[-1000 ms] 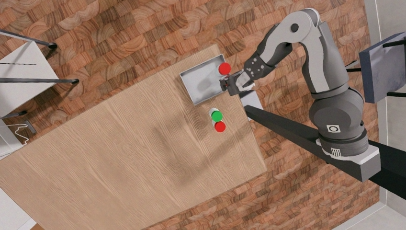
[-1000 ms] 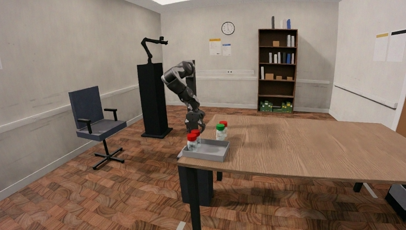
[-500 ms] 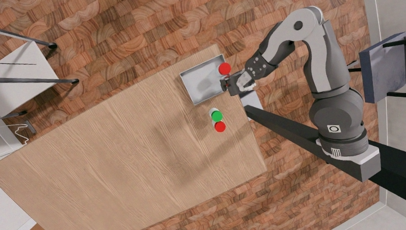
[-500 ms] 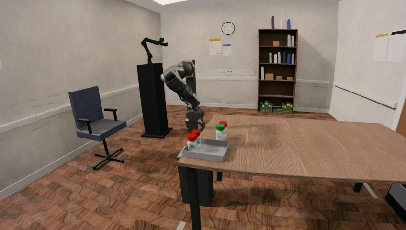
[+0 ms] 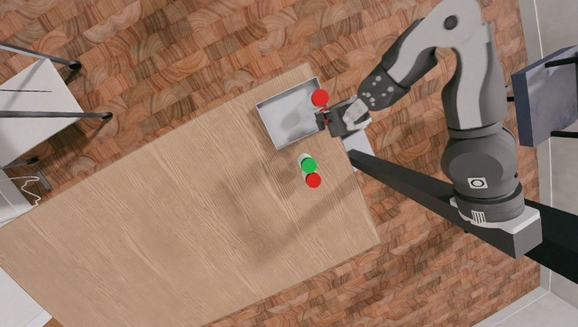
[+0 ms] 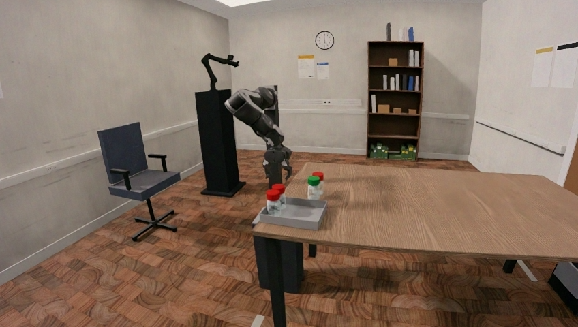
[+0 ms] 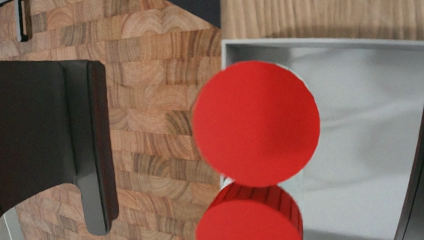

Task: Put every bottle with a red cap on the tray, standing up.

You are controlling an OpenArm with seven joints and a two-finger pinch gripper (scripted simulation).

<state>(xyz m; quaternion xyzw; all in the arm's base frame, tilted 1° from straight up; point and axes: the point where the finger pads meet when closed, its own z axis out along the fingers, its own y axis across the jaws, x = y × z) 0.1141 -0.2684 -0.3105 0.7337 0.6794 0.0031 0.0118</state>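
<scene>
Right now my hand is 13 cm short of the green-capped bottle, 12 cm to the right of it and 11 cm above it. The rest, counted from my hand: grey tray: 8 cm ahead, 5 cm to the right, 14 cm below.
</scene>
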